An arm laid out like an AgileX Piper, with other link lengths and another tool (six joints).
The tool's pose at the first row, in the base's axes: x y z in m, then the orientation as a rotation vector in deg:
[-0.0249, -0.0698, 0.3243, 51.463, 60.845, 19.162]
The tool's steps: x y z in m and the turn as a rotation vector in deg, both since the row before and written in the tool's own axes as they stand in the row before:
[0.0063, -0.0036, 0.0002, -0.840, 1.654, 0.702]
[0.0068, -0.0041, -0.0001, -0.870, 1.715, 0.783]
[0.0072, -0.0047, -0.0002, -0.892, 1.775, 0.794]
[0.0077, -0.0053, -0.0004, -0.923, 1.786, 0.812]
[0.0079, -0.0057, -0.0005, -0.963, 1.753, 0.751]
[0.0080, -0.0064, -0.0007, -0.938, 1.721, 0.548]
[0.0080, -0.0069, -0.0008, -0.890, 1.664, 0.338]
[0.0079, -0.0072, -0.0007, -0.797, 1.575, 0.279]
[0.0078, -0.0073, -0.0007, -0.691, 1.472, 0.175]
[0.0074, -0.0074, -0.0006, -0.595, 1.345, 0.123]
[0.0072, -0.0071, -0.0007, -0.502, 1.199, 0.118]
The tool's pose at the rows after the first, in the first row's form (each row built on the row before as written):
[-0.0223, -0.0681, 0.3177, 50.957, 61.860, 20.966]
[-0.0199, -0.0661, 0.3104, 50.451, 62.880, 22.884]
[-0.0176, -0.0640, 0.3024, 49.910, 63.934, 24.855]
[-0.0154, -0.0617, 0.2936, 49.336, 64.970, 26.865]
[-0.0134, -0.0593, 0.2844, 48.680, 65.975, 28.833]
[-0.0117, -0.0570, 0.2745, 47.912, 67.024, 30.607]
[-0.0102, -0.0549, 0.2642, 47.051, 68.105, 32.157]
[-0.0088, -0.0530, 0.2538, 46.236, 69.151, 33.565]
[-0.0075, -0.0512, 0.2433, 45.454, 70.172, 34.781]
[-0.0063, -0.0497, 0.2330, 44.738, 71.126, 35.841]
[-0.0054, -0.0482, 0.2230, 44.122, 71.981, 36.776]

